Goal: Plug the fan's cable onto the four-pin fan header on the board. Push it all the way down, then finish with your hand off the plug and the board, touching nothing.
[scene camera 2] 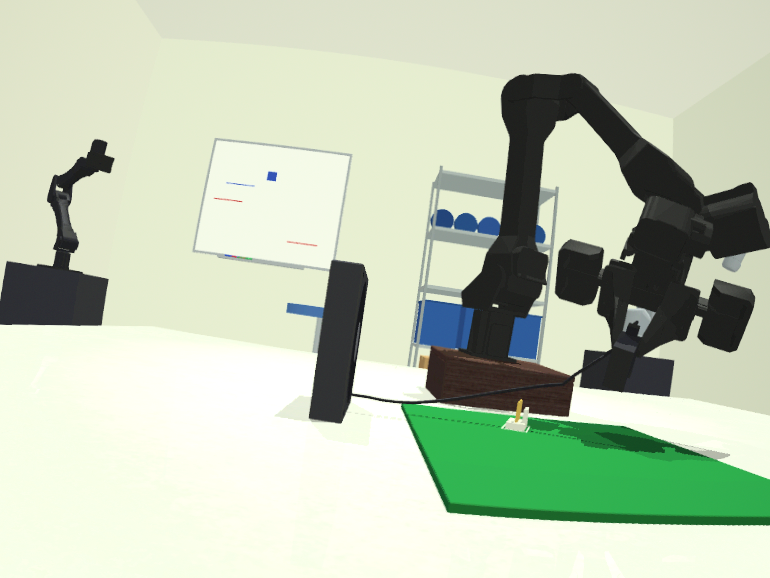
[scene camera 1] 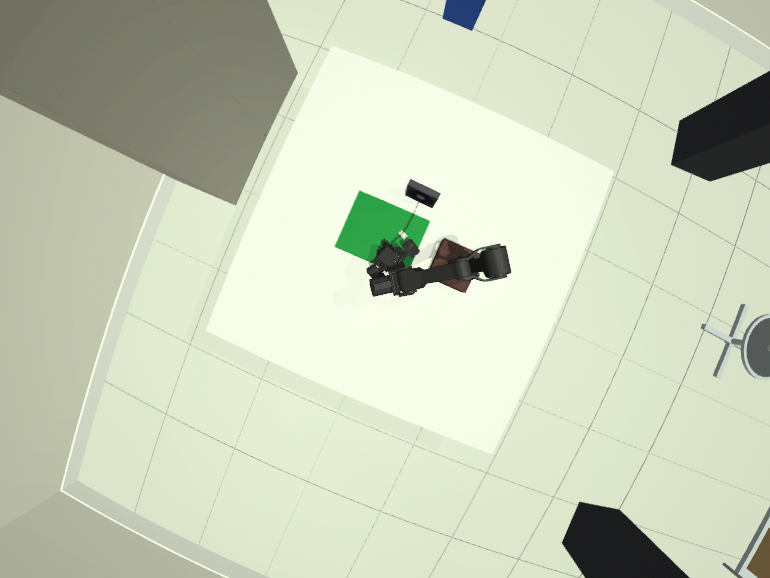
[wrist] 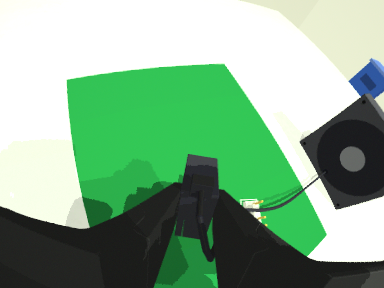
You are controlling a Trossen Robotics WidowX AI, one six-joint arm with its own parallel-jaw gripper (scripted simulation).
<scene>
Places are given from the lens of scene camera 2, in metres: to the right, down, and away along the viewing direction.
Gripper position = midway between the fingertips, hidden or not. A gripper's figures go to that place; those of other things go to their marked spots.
my gripper (scene camera 2: 626, 349): 0.20, 0.05, 0.41
black fan (scene camera 2: 345, 298): -0.03, 0.01, 0.39
green board (scene camera 2: 562, 470): 0.10, 0.11, 0.29
The marked spots on the black fan and the green board are 0.19 m apart.
</scene>
